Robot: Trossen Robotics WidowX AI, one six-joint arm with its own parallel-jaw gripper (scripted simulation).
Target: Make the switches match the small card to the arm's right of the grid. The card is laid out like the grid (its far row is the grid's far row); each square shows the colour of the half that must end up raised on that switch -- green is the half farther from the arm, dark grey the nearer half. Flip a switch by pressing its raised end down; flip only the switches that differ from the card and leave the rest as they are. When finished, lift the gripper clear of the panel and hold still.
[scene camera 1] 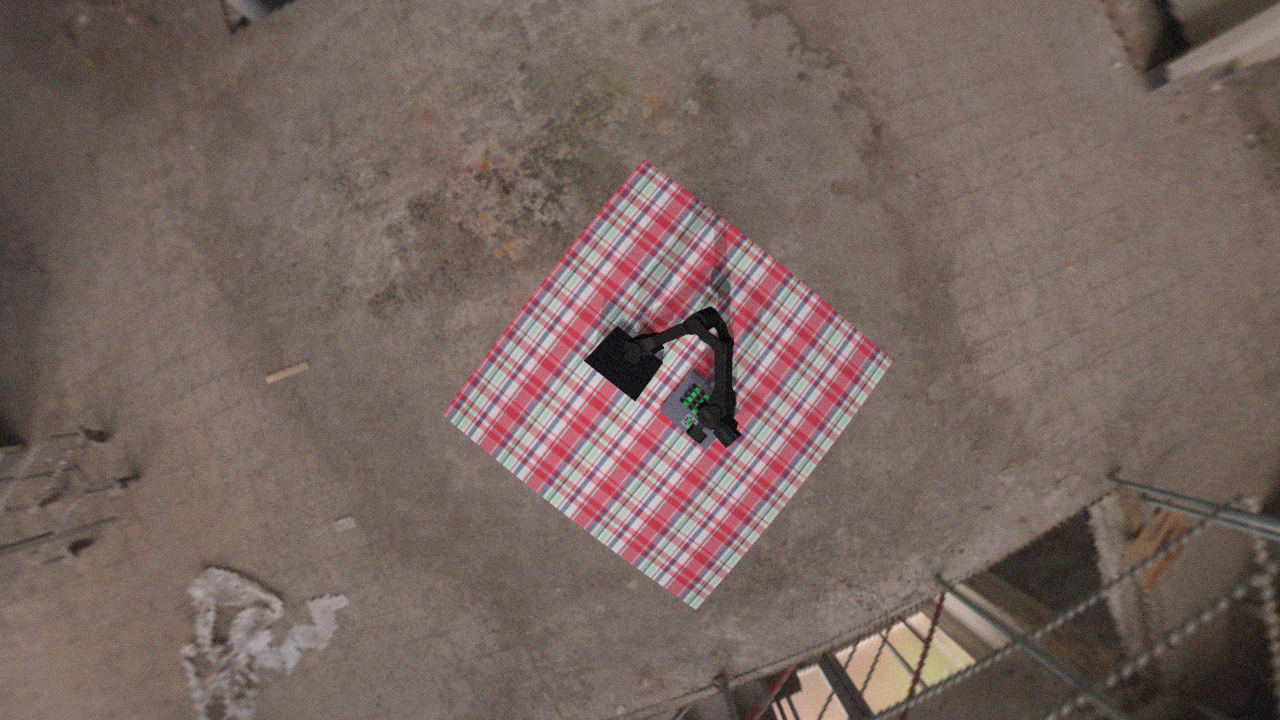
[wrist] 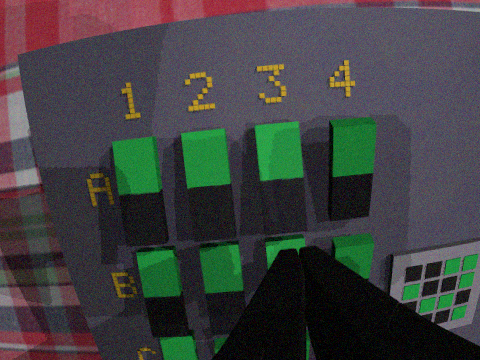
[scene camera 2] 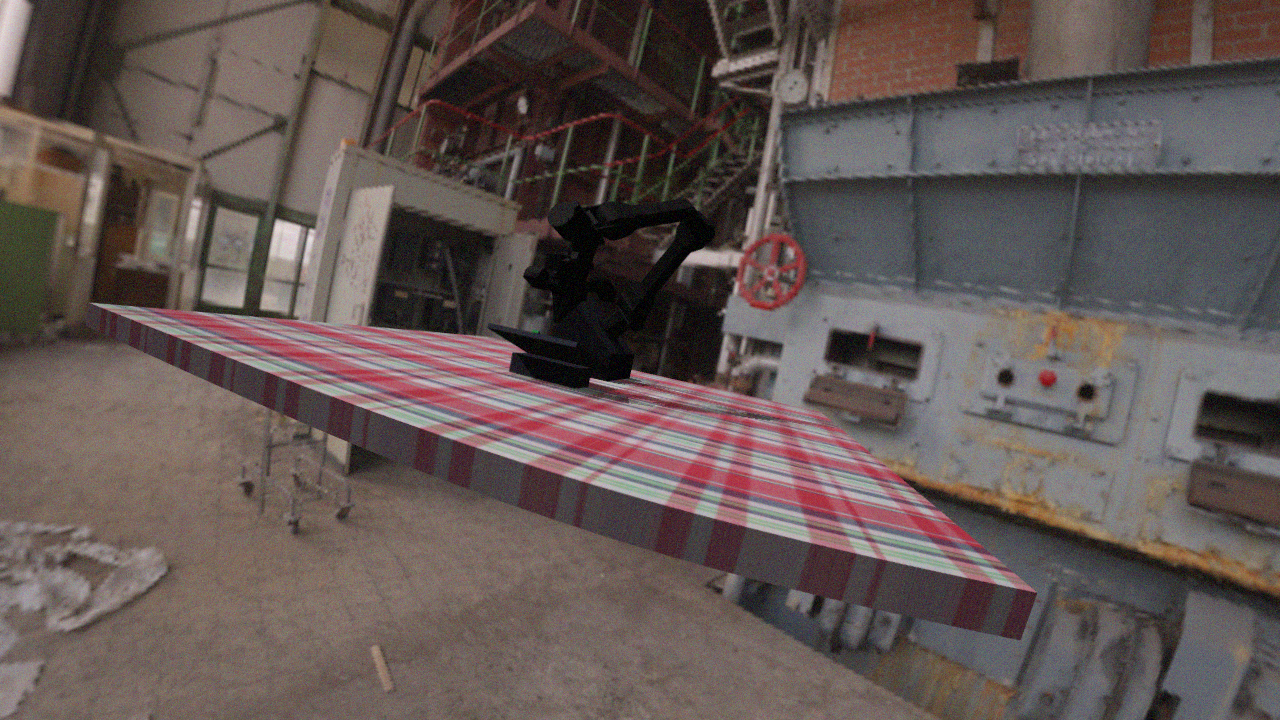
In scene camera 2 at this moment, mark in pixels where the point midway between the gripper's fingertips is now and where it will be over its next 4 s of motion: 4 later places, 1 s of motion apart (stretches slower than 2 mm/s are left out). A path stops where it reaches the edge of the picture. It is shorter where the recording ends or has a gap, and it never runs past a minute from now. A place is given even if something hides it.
The gripper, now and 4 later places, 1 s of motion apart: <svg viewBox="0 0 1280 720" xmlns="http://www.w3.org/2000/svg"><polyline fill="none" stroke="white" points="555,322 552,334 551,337 557,309 582,336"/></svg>
